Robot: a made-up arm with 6 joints. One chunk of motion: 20 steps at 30 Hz.
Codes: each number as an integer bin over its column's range. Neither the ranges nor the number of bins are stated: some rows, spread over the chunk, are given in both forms.
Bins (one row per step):
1: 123 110 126 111 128 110
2: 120 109 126 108 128 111
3: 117 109 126 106 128 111
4: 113 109 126 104 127 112
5: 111 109 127 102 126 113
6: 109 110 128 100 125 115
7: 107 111 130 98 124 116
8: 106 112 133 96 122 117
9: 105 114 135 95 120 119
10: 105 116 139 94 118 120
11: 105 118 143 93 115 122
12: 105 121 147 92 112 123
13: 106 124 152 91 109 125
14: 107 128 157 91 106 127
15: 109 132 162 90 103 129
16: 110 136 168 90 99 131
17: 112 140 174 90 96 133
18: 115 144 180 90 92 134
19: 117 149 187 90 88 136
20: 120 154 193 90 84 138
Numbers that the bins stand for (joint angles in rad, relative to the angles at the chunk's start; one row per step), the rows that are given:
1: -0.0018 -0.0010 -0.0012 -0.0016 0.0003 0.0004
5: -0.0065 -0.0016 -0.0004 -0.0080 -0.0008 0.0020
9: -0.0088 0.0015 0.0059 -0.0129 -0.0041 0.0053
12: -0.0088 0.0059 0.0153 -0.0151 -0.0085 0.0075
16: -0.0069 0.0153 0.0318 -0.0165 -0.0156 0.0119
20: -0.0029 0.0266 0.0514 -0.0165 -0.0239 0.0158
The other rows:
2: -0.0029 -0.0016 -0.0012 -0.0038 0.0003 0.0009
3: -0.0041 -0.0016 -0.0012 -0.0052 0.0003 0.0009
4: -0.0057 -0.0016 -0.0012 -0.0066 -0.0003 0.0015
6: -0.0073 -0.0010 0.0004 -0.0094 -0.0014 0.0031
7: -0.0080 -0.0004 0.0020 -0.0108 -0.0019 0.0037
8: -0.0084 0.0003 0.0043 -0.0122 -0.0030 0.0042
10: -0.0088 0.0028 0.0090 -0.0136 -0.0052 0.0059
11: -0.0088 0.0040 0.0122 -0.0144 -0.0069 0.0070
13: -0.0084 0.0078 0.0192 -0.0158 -0.0102 0.0086
14: -0.0080 0.0103 0.0231 -0.0158 -0.0118 0.0097
15: -0.0073 0.0128 0.0271 -0.0165 -0.0135 0.0108
17: -0.0061 0.0178 0.0365 -0.0165 -0.0173 0.0130
18: -0.0049 0.0204 0.0412 -0.0165 -0.0195 0.0136
19: -0.0041 0.0235 0.0467 -0.0165 -0.0217 0.0147

